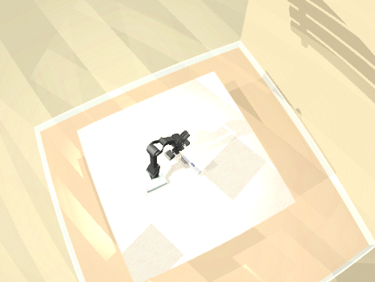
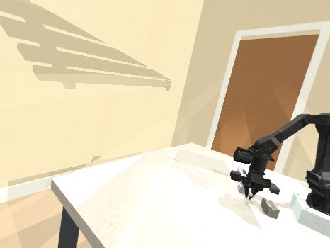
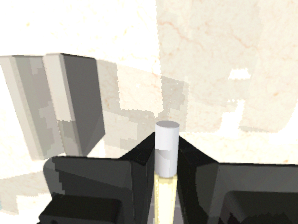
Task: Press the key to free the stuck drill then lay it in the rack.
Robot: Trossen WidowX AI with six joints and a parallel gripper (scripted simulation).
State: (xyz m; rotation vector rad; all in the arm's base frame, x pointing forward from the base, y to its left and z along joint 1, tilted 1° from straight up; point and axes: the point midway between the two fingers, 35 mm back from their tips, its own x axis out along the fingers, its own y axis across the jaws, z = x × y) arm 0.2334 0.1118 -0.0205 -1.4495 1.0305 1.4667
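The drill is 4 cm to the right of my gripper tip, 4 cm above it and 1 cm ahead of it. Also, from my gripper tip: grey rack: 8 cm behind, 1 cm above; blue key: 16 cm to the right, 5 cm ahead, 4 cm above.
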